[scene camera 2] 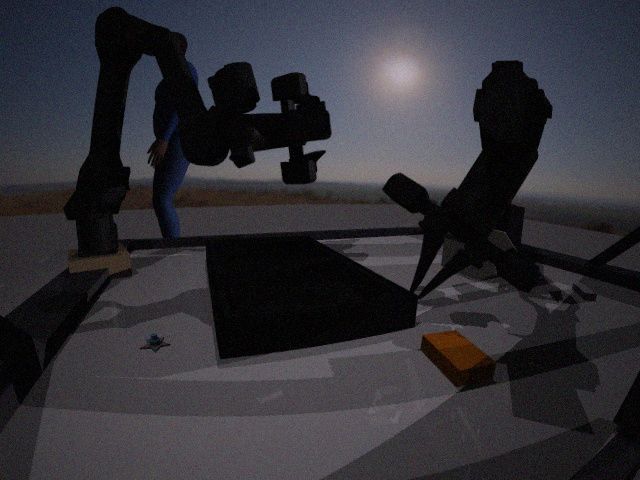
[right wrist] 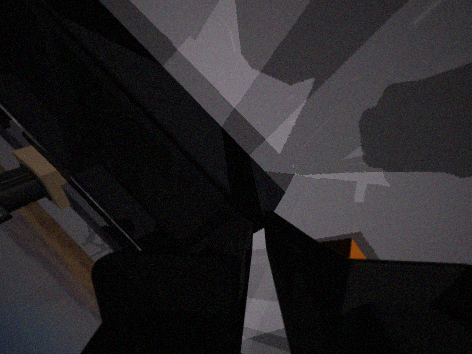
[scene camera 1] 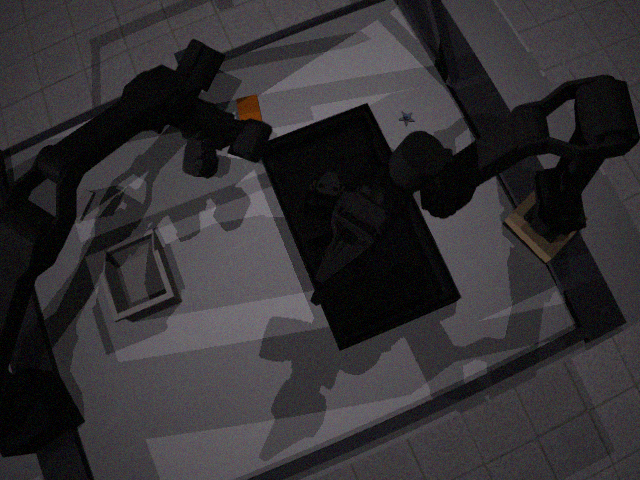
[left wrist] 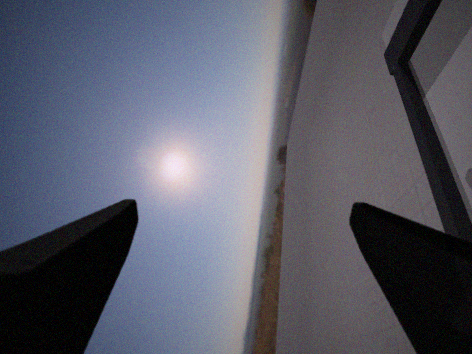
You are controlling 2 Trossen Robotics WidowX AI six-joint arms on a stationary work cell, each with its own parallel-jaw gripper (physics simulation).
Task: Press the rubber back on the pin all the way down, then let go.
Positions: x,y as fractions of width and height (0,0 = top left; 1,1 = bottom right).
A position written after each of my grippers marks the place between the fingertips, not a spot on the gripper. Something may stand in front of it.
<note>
My left gripper (scene camera 2: 0.50,0.27) is open, holding nothing. My right gripper (scene camera 2: 0.65,0.62) is shut and touches a black block (scene camera 1: 0.64,0.58).
My left gripper is seen too in the left wrist view (left wrist: 0.52,0.60). My right gripper also shows in the right wrist view (right wrist: 0.55,0.61). The black block also shows in scene camera 2 (scene camera 2: 0.42,0.61) and in the right wrist view (right wrist: 0.34,0.46).
</note>
